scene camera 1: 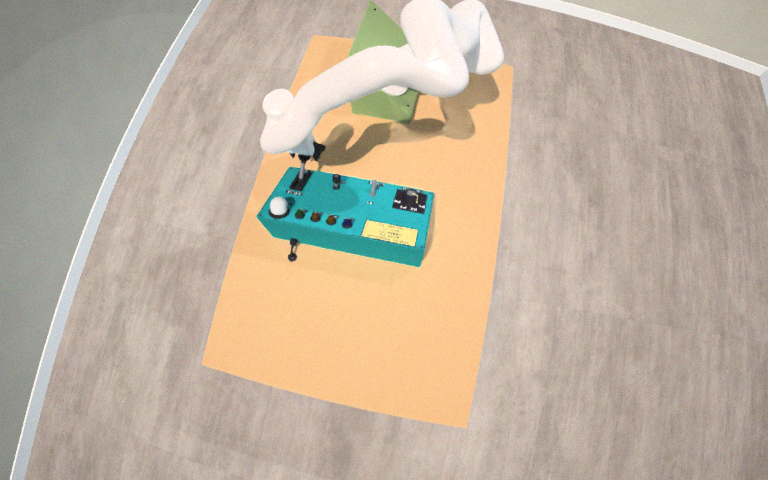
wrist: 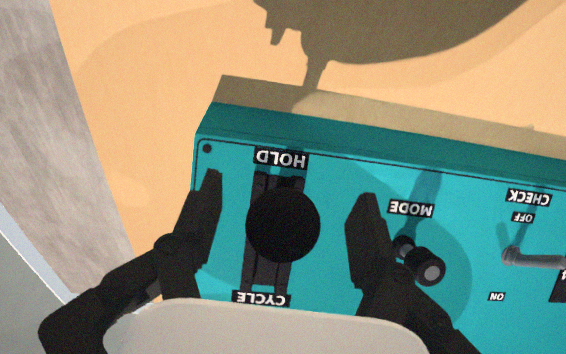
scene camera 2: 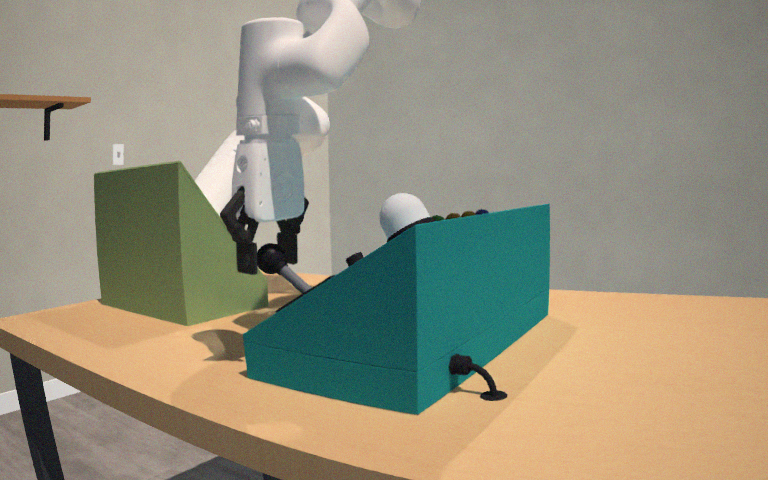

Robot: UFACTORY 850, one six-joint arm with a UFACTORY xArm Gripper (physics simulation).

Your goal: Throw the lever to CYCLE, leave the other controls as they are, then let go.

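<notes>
The lever (scene camera 1: 303, 169) (scene camera 2: 294, 278) has a black ball knob (scene camera 2: 271, 258) (wrist: 283, 225) and leans toward the HOLD label (wrist: 281, 158), at the low side of the sloped teal control box (scene camera 1: 339, 249) (scene camera 2: 334, 333) (wrist: 330, 131). The CYCLE label (wrist: 261, 299) is at the other end of its slot, which shows uncovered there. My gripper (scene camera 1: 305, 156) (scene camera 2: 267, 264) (wrist: 288, 198) is open and points down, with one finger on each side of the knob. In the wrist view a gap shows between the knob and each finger.
Beside the lever are the MODE knob (scene camera 1: 336, 181) (scene camera 2: 354, 258) (wrist: 425, 267) and the CHECK toggle (scene camera 1: 373, 188) (wrist: 537, 261). A rotary selector (scene camera 1: 416, 196), a white dome (scene camera 1: 278, 205) (scene camera 2: 403, 213) and several coloured buttons sit on the box. A green wedge (scene camera 1: 370, 39) (scene camera 2: 141, 243) stands behind.
</notes>
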